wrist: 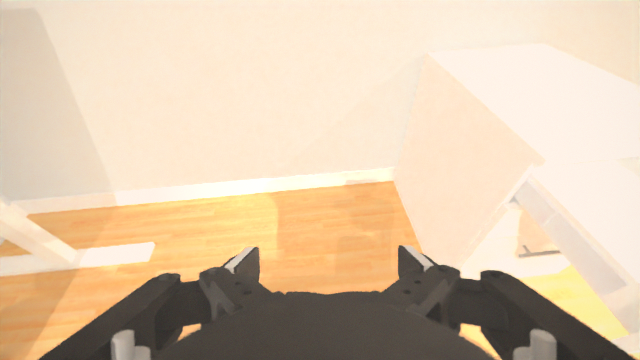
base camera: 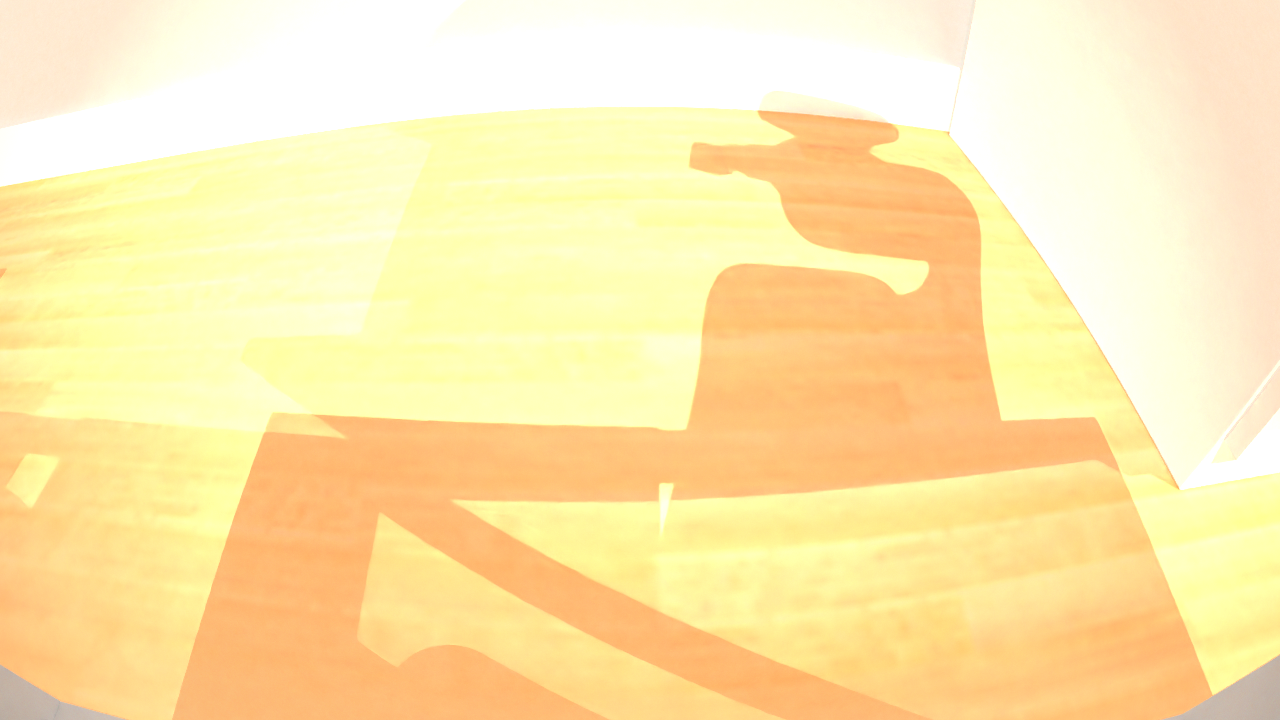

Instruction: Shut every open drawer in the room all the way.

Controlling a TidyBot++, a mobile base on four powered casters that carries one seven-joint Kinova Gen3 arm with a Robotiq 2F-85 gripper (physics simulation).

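Frame: origin at the arm's base, x ahead, y left, z up, level; metres.
Seen in the pictures: gripper, fingertip midpoint: [wrist: 328, 261].
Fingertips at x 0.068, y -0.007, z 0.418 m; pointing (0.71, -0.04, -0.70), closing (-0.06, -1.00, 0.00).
Note:
Offsets run from my fingertips to a thing's top centre. "spot": to the spot under its first point. Level surfaces: height alone.
A white cabinet [wrist: 450, 145] [base camera: 1118, 197] stands against the wall on the right side of both views. In the wrist view its top drawer @(spot: dx +0.134, dy -0.441, dz -0.260 m) [wrist: 575, 240] is pulled out toward the lower right, and part of it runs past the picture's edge. Below it a thin grey handle @(spot: dx +0.224, dy -0.582, dz -0.498 m) [wrist: 540, 253] shows on the cabinet front; whether that lower drawer is fully shut I cannot tell. My gripper [wrist: 328, 261] is open and empty. It is to the left of the cabinet and the drawer in the wrist view, apart from both.
A white leg with a flat foot [wrist: 117, 254] stands on the wood floor @(dz -0.815 m) [wrist: 210, 225] [base camera: 537, 295] at the left of the wrist view. A pale wall [wrist: 225, 100] with a white baseboard runs behind. A dark robot-shaped shadow falls across the floor in the strongly overexposed base view.

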